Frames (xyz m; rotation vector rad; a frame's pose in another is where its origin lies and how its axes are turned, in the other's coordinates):
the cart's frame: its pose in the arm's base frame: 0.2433 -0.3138 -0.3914 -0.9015 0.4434 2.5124
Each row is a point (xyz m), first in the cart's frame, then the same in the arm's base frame.
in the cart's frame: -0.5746 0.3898 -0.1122
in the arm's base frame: 0.5077 -0.8609 -0.0372
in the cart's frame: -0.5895 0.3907 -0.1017
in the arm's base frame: 0.5121 -0.8615 -0.0195
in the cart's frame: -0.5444 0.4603 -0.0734
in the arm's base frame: 0.4315 -0.8958 -0.0180
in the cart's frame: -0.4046 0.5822 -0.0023
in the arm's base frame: 0.2369 -0.9292 -0.0395
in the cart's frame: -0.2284 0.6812 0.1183
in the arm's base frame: 0.0025 -0.9113 -0.0519
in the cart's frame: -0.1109 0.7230 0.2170
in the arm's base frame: -0.1512 -0.8707 -0.0503
